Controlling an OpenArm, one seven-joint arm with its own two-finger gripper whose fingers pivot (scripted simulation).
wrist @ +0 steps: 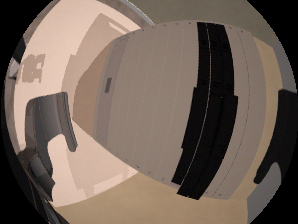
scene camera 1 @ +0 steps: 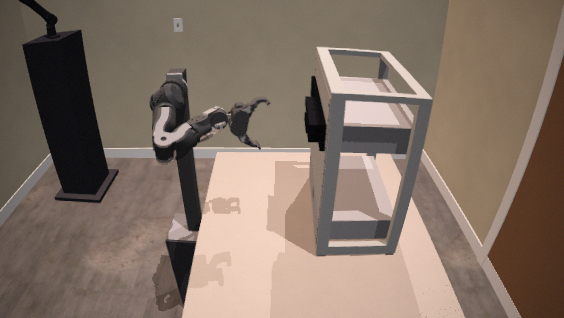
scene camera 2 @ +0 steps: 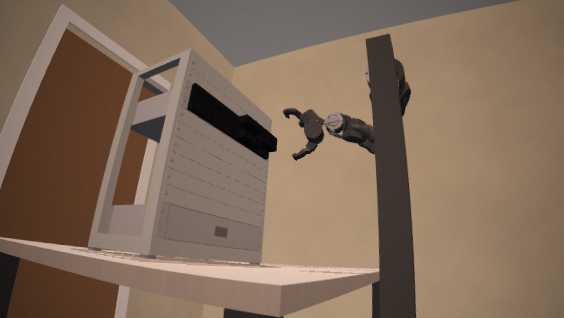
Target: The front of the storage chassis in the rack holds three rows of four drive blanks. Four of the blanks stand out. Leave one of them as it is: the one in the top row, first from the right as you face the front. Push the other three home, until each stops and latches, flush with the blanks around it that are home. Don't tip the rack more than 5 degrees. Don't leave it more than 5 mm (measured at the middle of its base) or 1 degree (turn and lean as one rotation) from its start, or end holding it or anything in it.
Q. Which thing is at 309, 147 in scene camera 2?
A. My gripper.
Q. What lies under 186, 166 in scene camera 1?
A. A dark post.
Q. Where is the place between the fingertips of my gripper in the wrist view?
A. At 146, 135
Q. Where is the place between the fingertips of my gripper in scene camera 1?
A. At 264, 123
